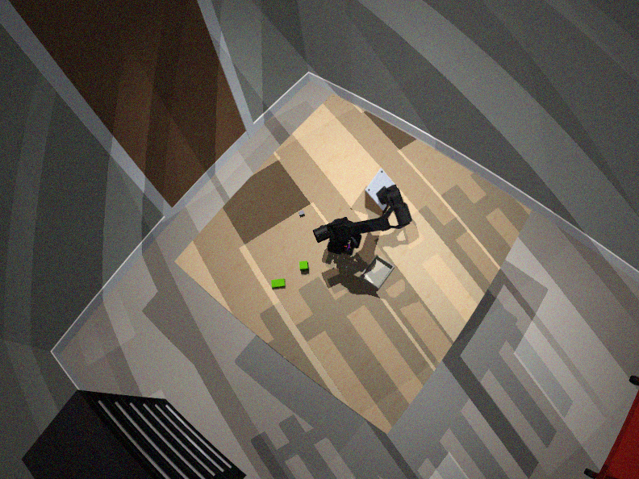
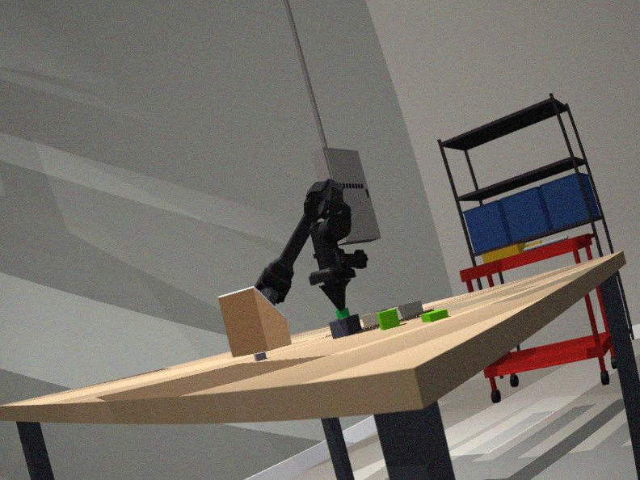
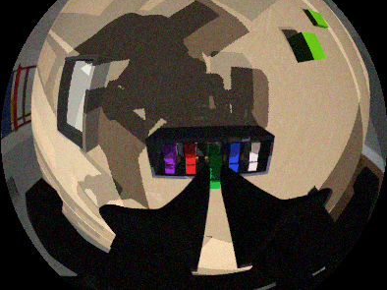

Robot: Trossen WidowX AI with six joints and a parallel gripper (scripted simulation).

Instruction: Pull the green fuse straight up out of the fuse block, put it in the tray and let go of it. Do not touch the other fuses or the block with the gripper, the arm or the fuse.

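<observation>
The grey tray lies 1 cm behind my gripper tip, 21 cm to the left of it and 5 cm below it. Also, from my gripper tip: green fuse (1 cm below); then green cube (18 cm ahead, 7 cm to the right, 4 cm below); then flat green block (32 cm ahead, 10 cm to the right, 5 cm below).
</observation>
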